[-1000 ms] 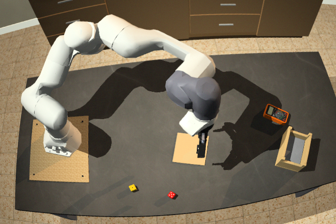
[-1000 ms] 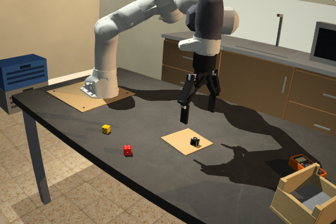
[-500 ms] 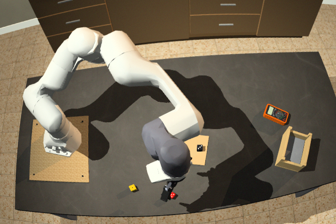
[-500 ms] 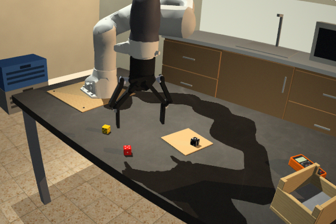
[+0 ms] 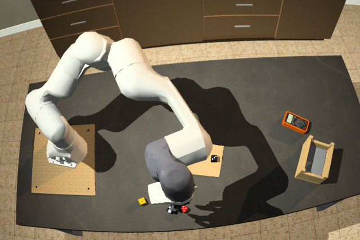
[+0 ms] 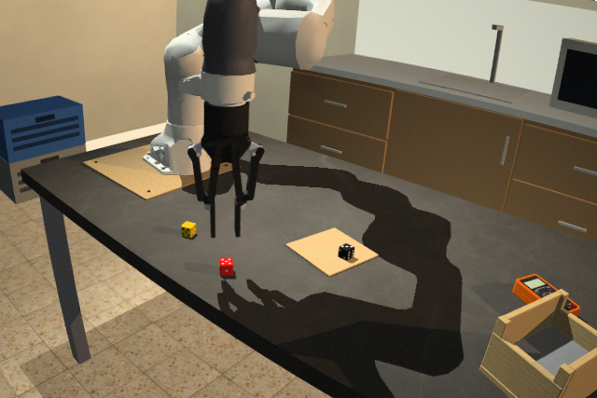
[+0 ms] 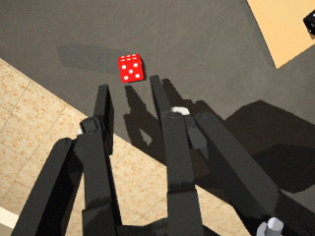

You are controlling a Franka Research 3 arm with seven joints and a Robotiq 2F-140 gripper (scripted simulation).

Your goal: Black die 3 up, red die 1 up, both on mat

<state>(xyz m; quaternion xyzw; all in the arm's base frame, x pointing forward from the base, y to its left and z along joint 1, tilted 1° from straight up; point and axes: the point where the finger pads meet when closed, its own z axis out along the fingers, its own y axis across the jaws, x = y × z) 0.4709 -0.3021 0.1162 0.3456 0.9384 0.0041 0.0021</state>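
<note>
Right now the red die is 110 mm below my hand. Round my hand: black die (210 mm to the left, 140 mm ahead, 100 mm below); yellow die (160 mm behind, 110 mm below, 50 mm to the left); tan mat (210 mm to the left, 120 mm below, 100 mm ahead).
</note>
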